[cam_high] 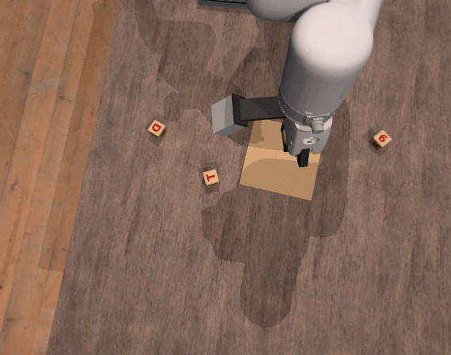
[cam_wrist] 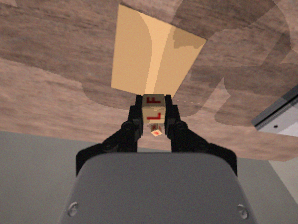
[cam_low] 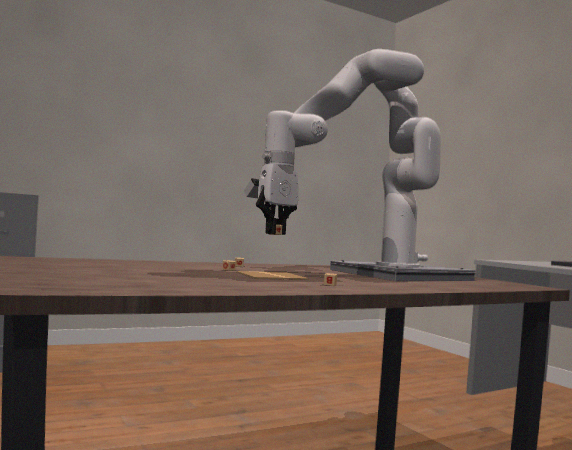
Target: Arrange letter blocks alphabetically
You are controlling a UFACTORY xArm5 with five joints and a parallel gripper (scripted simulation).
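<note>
The tan mat lies 120 mm below my hand.
</note>
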